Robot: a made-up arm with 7 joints. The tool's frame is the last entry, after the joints. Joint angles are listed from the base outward.
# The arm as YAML. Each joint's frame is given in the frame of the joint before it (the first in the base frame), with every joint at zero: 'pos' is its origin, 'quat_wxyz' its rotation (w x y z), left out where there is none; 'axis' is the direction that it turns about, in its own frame. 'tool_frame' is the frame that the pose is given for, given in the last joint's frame.
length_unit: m
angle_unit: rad
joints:
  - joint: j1
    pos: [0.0, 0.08, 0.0]
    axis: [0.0, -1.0, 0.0]
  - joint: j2
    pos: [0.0, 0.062, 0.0]
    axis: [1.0, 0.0, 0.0]
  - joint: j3
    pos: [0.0, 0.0, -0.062]
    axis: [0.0, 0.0, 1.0]
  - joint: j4
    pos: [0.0, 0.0, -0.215]
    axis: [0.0, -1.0, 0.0]
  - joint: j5
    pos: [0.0, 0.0, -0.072]
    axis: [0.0, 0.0, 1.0]
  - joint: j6
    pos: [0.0, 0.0, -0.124]
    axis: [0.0, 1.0, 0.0]
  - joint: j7
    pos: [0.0, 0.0, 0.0]
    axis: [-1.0, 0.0, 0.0]
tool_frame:
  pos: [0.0, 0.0, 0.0]
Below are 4 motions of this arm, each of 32 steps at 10 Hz.
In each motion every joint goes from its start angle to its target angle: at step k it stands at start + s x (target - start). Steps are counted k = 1, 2, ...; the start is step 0. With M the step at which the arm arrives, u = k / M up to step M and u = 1 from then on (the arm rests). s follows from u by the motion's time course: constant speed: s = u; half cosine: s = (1 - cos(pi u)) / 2; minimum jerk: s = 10 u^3 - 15 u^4 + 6 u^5.
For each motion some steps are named. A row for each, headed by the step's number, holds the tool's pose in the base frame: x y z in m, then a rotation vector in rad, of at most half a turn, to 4 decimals.
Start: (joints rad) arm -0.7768 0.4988 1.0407 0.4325 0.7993 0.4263 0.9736
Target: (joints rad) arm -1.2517 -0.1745 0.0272 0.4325 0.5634 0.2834 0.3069
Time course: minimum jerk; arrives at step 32
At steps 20, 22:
20: -0.3754 0.1717 -0.2682 -0.1164 0.6466 1.0788
22: -0.3868 0.1348 -0.2531 -0.1460 0.7769 1.0126

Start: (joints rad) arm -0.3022 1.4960 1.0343 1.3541 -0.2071 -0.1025 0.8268
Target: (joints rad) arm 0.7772 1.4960 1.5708 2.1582 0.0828 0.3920 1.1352
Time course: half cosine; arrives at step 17
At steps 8, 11, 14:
8: 0.0239 0.4032 0.1741 1.5811 -1.5274 -0.8578
11: -0.0519 0.3621 0.1591 1.8260 -1.8022 -0.7182
14: -0.0945 0.3325 0.1236 2.0317 -1.9539 -0.5978

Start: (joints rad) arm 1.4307 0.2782 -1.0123 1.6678 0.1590 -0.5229 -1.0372
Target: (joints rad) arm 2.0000 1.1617 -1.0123 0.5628 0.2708 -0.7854 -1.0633
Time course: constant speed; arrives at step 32
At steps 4, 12, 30, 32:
4: 0.3331 0.0963 0.0810 0.2088 3.0677 -0.0888
12: 0.3594 0.2061 0.1254 -0.3807 2.9994 -0.1939
30: 0.2375 0.4871 0.1651 -1.4517 2.3694 -0.7841
32: 0.2111 0.5130 0.1575 -1.5382 2.2662 -0.8683

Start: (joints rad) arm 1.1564 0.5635 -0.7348 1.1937 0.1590 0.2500 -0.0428
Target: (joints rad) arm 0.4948 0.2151 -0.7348 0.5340 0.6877 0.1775 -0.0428
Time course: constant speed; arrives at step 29
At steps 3, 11, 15, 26, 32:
3: 0.3904 0.2215 -0.0565 0.4663 -1.6669 -0.6033
11: 0.3878 0.2093 -0.1547 0.2417 -1.3879 -0.4773
15: 0.3759 0.2021 -0.2043 0.1503 -1.2424 -0.4042
26: 0.3063 0.1789 -0.3308 -0.0293 -0.8293 -0.1801
32: 0.2787 0.1718 -0.3606 -0.0601 -0.7146 -0.1154

